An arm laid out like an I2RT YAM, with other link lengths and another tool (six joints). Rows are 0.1 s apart.
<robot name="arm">
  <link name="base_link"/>
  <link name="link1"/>
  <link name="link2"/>
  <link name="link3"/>
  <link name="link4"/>
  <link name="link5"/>
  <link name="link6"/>
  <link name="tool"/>
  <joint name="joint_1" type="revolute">
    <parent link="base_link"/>
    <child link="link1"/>
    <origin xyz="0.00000 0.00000 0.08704"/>
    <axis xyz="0 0 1"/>
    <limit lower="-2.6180" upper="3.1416"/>
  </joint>
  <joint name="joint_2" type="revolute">
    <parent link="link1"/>
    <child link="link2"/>
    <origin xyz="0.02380 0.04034 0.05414"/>
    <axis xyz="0 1 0"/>
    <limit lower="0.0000" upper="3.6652"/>
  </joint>
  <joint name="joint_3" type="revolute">
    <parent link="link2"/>
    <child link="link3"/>
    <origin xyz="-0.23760 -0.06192 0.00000"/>
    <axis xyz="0 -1 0"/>
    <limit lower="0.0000" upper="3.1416"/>
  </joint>
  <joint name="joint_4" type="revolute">
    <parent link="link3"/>
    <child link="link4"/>
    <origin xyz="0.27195 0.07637 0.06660"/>
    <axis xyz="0 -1 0"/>
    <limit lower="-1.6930" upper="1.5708"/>
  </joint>
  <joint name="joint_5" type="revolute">
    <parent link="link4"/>
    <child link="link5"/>
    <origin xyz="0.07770 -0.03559 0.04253"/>
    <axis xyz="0 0 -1"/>
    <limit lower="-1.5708" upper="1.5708"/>
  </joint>
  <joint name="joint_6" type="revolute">
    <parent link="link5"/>
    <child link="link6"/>
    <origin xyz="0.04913 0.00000 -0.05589"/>
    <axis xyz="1 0 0"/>
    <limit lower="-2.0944" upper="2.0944"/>
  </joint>
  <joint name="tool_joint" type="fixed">
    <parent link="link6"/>
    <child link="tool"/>
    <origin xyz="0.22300 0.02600 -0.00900" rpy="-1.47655 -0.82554 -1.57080"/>
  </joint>
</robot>
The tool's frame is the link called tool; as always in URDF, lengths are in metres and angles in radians.
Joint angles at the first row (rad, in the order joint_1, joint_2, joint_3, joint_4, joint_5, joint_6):
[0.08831 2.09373 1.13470 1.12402 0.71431 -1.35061]
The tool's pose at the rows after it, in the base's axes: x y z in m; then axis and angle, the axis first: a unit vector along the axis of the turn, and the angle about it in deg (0 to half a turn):
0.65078 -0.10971 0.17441 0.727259 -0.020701 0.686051 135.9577
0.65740 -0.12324 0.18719 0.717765 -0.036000 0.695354 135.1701
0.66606 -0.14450 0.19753 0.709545 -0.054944 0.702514 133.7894
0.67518 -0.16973 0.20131 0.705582 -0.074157 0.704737 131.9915
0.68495 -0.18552 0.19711 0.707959 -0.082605 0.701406 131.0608
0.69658 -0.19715 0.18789 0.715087 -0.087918 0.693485 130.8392
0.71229 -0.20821 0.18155 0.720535 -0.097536 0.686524 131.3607
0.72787 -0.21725 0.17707 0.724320 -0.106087 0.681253 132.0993
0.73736 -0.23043 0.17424 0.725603 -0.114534 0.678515 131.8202
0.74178 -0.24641 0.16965 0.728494 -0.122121 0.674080 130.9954
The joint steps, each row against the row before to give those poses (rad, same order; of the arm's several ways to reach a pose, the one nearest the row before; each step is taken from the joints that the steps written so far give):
[-0.00685 0.00648 0.01716 0.00458 0.00345 -0.00878]
[-0.02138 0.02366 0.05150 0.00649 0.00074 -0.00191]
[-0.03204 0.04501 0.07593 0.00265 0.00268 -0.00419]
[-0.03547 0.06331 0.09154 -0.00458 0.00726 -0.00649]
[-0.02251 0.05685 0.07857 -0.02362 0.00113 0.00038]
[-0.01641 0.05572 0.08206 -0.04923 0.00001 0.01297]
[-0.01526 0.06141 0.11175 -0.07858 -0.00039 0.03091]
[-0.01259 0.06065 0.11560 -0.08050 -0.00305 0.03166]
[-0.01678 0.05761 0.09689 -0.04577 0.00000 0.01030]
[-0.01984 0.04959 0.07555 -0.03092 0.00190 0.00038]

